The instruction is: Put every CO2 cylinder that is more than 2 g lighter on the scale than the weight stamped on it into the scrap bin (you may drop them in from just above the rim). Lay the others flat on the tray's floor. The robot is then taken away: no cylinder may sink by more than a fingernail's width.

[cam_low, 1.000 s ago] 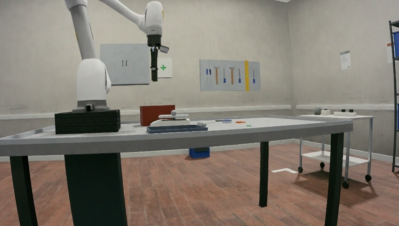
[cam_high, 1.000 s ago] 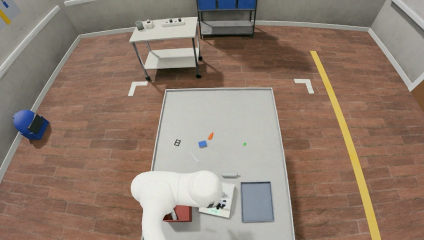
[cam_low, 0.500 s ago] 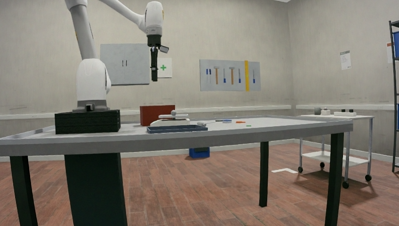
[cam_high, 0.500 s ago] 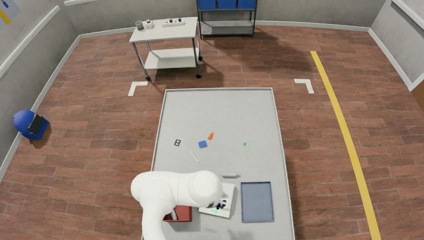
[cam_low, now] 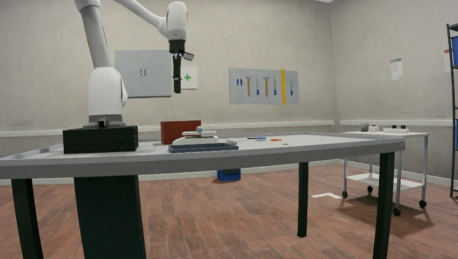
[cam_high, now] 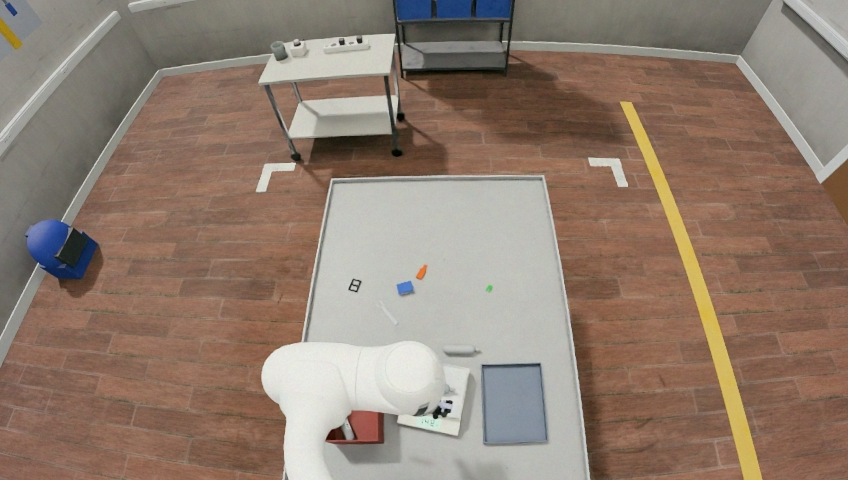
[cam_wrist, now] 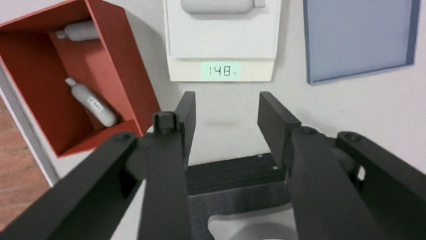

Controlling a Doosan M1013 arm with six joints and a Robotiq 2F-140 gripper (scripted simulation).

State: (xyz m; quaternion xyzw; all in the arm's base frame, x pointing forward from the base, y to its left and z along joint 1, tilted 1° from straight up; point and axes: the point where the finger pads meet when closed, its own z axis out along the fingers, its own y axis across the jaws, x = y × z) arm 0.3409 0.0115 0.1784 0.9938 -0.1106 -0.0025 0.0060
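The scale platform lies 100 mm ahead of my hand, 20 mm to the right of it and 230 mm below it. From my hand the other things lie so: grey CO2 cylinder 230 mm ahead, 130 mm to the right, 280 mm below; then scale 90 mm ahead, 20 mm to the right, 250 mm below; then red scrap bin 40 mm ahead, 210 mm to the left, 250 mm below.
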